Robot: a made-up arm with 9 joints. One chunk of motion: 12 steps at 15 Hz.
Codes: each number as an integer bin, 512 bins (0 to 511) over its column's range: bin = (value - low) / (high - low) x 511, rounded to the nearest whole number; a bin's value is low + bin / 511 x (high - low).
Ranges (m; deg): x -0.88..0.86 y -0.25..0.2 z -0.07..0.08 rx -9..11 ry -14..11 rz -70..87
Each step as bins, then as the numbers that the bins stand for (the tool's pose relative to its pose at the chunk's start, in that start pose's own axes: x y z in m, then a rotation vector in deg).
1 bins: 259 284 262 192 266 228
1 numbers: 0.0019 0.0001 0.0069 -1.49 -0.99 0.05
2 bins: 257 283 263 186 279 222
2 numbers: -0.0049 -0.0008 0.0072 -1.72 -0.35 -1.79
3 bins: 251 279 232 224 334 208
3 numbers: -0.0253 -0.0043 -0.0019 -0.23 2.34 -6.09
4 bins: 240 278 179 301 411 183
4 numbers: -0.0628 -0.0052 -0.0175 2.78 6.11 -13.77
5 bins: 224 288 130 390 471 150
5 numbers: -0.1173 0.0036 -0.0318 6.26 9.04 -23.91
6 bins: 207 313 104 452 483 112
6 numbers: -0.1751 0.0256 -0.0395 8.69 9.63 -35.59
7 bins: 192 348 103 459 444 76
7 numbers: -0.2262 0.0565 -0.0398 8.96 7.72 -46.65
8 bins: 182 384 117 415 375 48
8 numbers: -0.2603 0.0882 -0.0357 7.24 4.35 -55.25
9 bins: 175 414 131 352 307 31
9 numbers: -0.2841 0.1146 -0.0315 4.78 1.02 -60.48
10 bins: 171 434 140 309 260 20
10 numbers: -0.2977 0.1322 -0.0289 3.09 -1.28 -63.86
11 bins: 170 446 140 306 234 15
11 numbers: -0.3011 0.1428 -0.0289 2.98 -2.55 -65.39
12 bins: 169 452 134 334 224 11
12 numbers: -0.3045 0.1480 -0.0307 4.07 -3.04 -66.62
